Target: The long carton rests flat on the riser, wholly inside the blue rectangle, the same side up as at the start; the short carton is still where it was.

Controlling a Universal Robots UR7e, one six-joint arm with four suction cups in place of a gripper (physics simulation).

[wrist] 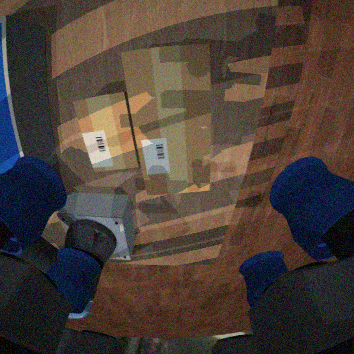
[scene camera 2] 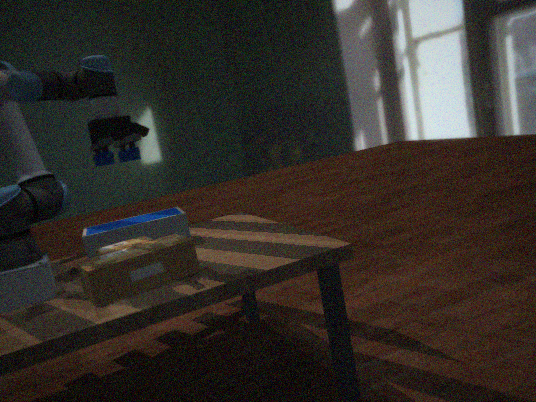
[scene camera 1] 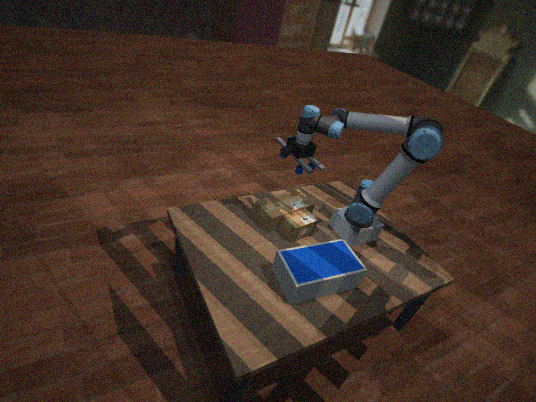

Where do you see a long carton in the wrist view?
168, 87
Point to a long carton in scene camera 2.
113, 276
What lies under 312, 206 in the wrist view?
My suction head.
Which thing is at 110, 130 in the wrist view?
A short carton.
